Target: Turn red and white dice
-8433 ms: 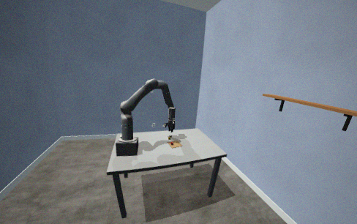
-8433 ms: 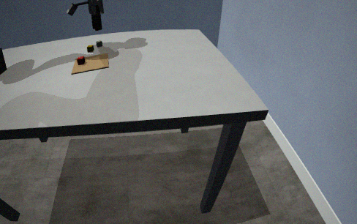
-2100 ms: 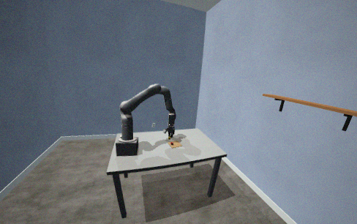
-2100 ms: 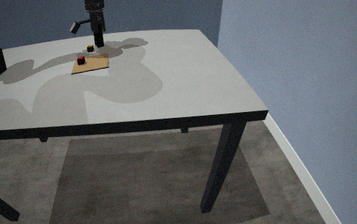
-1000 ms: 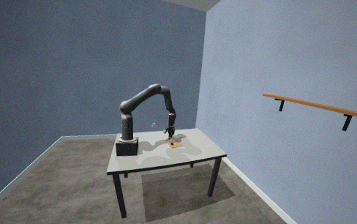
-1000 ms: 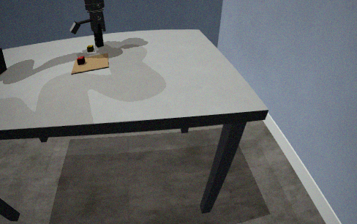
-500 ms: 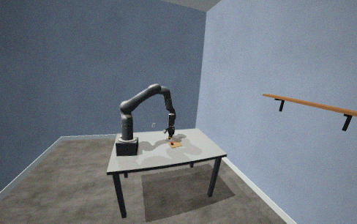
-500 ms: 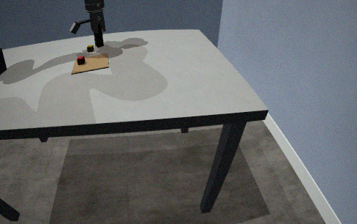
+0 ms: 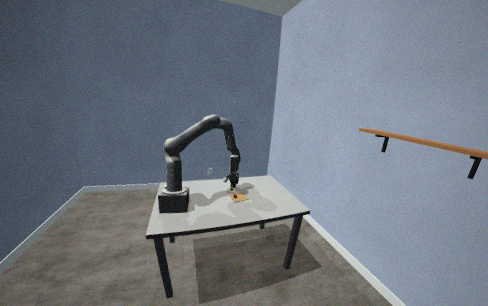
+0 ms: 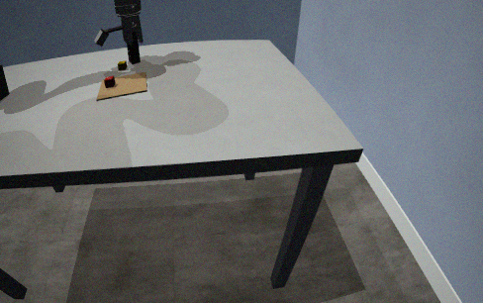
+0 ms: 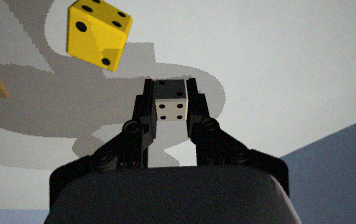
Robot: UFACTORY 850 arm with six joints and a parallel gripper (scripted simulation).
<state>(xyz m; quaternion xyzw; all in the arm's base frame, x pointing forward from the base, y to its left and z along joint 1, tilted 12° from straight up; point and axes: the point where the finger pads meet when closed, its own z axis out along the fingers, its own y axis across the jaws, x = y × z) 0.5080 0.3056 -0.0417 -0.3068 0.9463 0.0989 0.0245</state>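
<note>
The tan mat is 190 mm to the right of my hand, 30 mm ahead of it and 20 mm below it. Round my hand: white die (10 mm below); red die (200 mm to the right, 10 mm below); yellow die (60 mm to the right, 20 mm behind, 10 mm below).
</note>
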